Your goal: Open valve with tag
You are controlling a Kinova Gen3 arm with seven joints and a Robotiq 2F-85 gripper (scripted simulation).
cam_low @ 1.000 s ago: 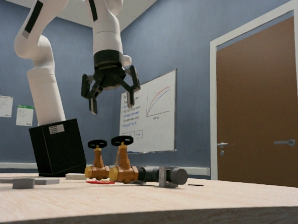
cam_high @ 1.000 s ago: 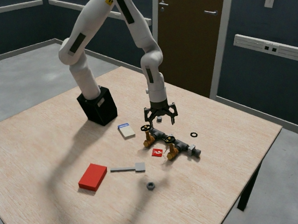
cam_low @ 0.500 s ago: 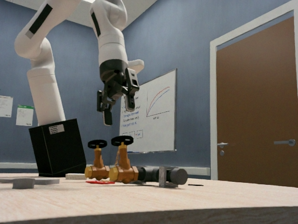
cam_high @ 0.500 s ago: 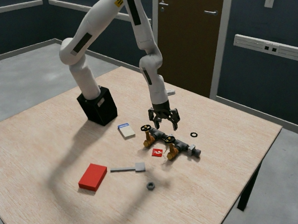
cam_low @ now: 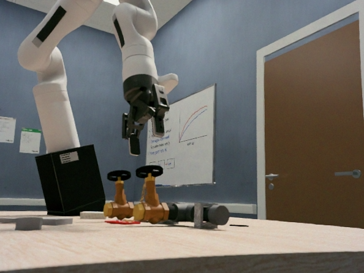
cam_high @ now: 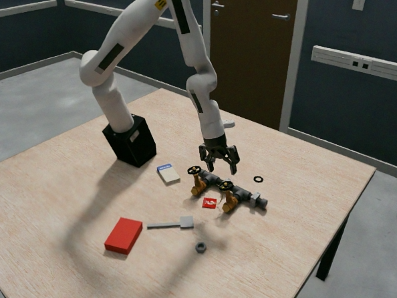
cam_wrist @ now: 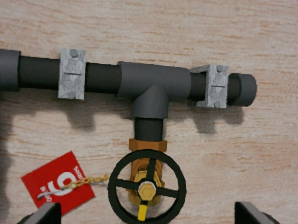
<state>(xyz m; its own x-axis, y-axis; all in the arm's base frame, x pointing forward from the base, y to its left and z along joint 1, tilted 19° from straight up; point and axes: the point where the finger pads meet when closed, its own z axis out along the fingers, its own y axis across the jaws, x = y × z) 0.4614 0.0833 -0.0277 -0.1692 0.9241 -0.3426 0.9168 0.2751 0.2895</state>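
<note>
The red tag lies 15 cm below my hand, 4 cm behind it and 3 cm to the right of it. From my hand the other things lie so: red block 35 cm to the right, 14 cm below, 12 cm behind; then white card box 27 cm behind, 15 cm below, 2 cm to the right; then grey t-shaped tool 19 cm to the right, 15 cm below, 4 cm behind.
</note>
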